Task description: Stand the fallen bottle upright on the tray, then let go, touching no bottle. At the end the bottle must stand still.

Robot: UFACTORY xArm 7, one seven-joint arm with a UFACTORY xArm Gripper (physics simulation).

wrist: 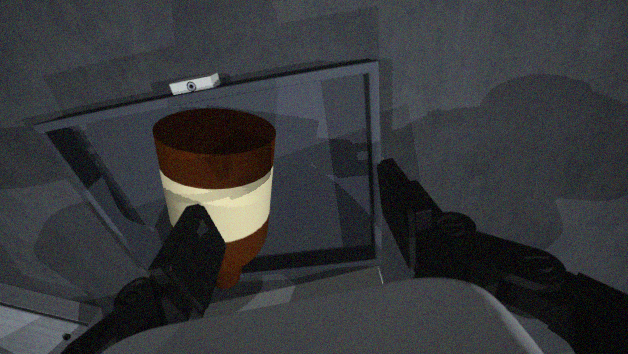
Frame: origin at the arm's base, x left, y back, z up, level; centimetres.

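Seen in the pictures: gripper, fingertip midpoint: (295, 206).
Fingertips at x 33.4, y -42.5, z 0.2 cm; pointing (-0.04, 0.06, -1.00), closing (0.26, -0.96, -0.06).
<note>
A point is followed by its place in that frame.
The brown bottle (217, 210) @(x 31.5, y -37.7, z -1.5 cm) with a cream label is left of centre in the wrist view, over the tray (376, 125) @(x 35.2, y -47.8, z -6.8 cm). Its wide, dark, round end is at the top of the picture, and its narrow neck points down the picture, across the tray's near rim. How far the bottle tilts is hard to tell. My gripper (295, 206) @(x 33.4, y -42.5, z 0.2 cm) is open and empty. Its left finger covers part of the label and the lower left side of the bottle; whether they touch cannot be seen. Its right finger is beyond the tray's right rim in the picture.
A small white block with a round dark mark (195, 84) @(x 37.4, y -35.1, z -7.8 cm) is at the tray's far rim. Dark shadows lie across the grey surface (450, 40) @(x 40.7, y -52.7, z -9.3 cm) around the tray. A pale panel with a dark knob (66, 337) @(x 4.9, y -10.8, z -5.1 cm) shows at the lower left.
</note>
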